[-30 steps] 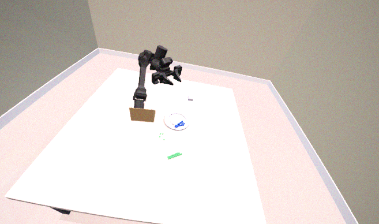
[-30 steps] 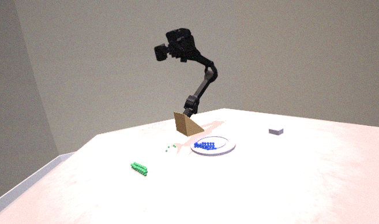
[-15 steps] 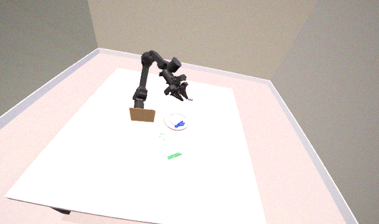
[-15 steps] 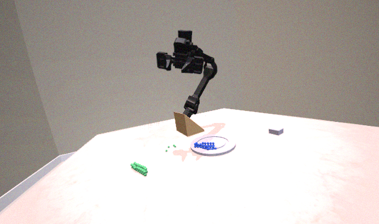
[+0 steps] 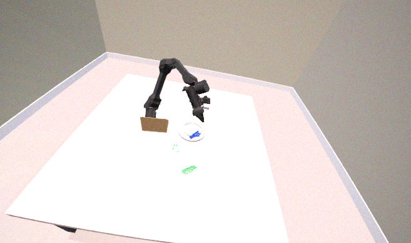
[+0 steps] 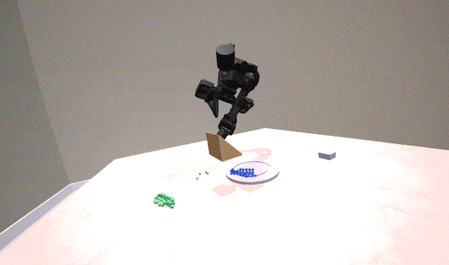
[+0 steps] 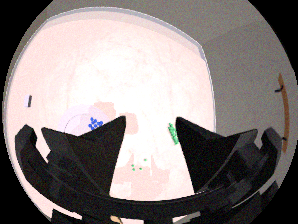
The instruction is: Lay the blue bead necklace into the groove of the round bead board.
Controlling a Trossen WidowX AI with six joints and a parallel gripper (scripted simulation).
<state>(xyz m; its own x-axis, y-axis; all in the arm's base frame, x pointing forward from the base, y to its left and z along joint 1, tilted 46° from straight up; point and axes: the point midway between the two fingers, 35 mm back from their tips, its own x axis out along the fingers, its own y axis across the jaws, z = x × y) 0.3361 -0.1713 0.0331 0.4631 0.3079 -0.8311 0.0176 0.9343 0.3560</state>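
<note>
My gripper tip is 50 mm past the round white bead board, 110 mm to the right of it and 200 mm above it. Round my gripper tip: small grey block: 60 mm ahead, 400 mm to the left, 200 mm below.
</note>
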